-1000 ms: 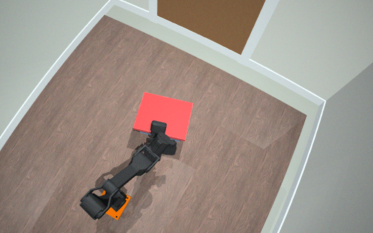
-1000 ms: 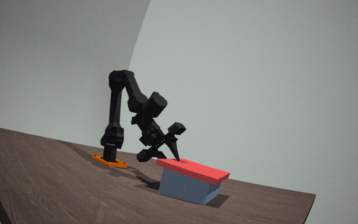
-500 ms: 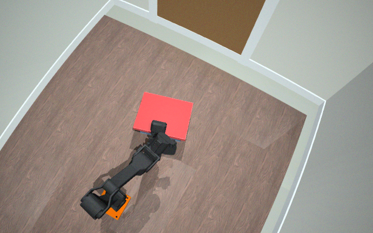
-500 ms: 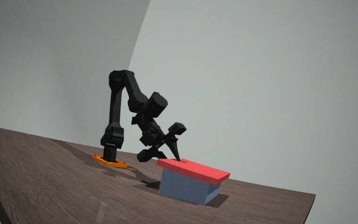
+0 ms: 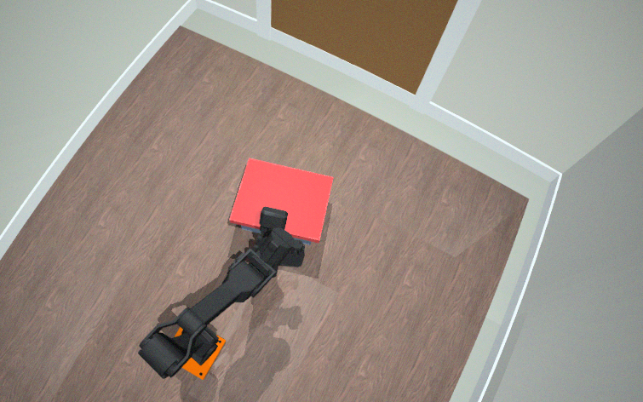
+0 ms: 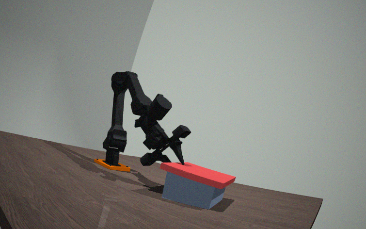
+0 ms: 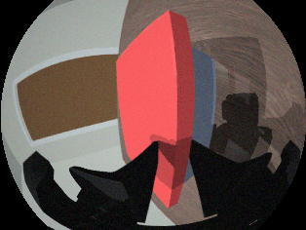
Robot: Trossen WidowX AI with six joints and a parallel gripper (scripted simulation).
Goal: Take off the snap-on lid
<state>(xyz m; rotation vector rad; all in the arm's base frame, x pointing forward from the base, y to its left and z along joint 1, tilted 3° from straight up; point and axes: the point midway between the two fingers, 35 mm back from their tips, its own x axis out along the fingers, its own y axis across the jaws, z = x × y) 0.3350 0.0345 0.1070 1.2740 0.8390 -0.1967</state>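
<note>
Now: gripper tip 70 mm short of the red lid and 30 mm to the right of it. From my gripper tip the other things lie so: blue storage box: 70 mm ahead, 30 mm to the left, 50 mm below.
</note>
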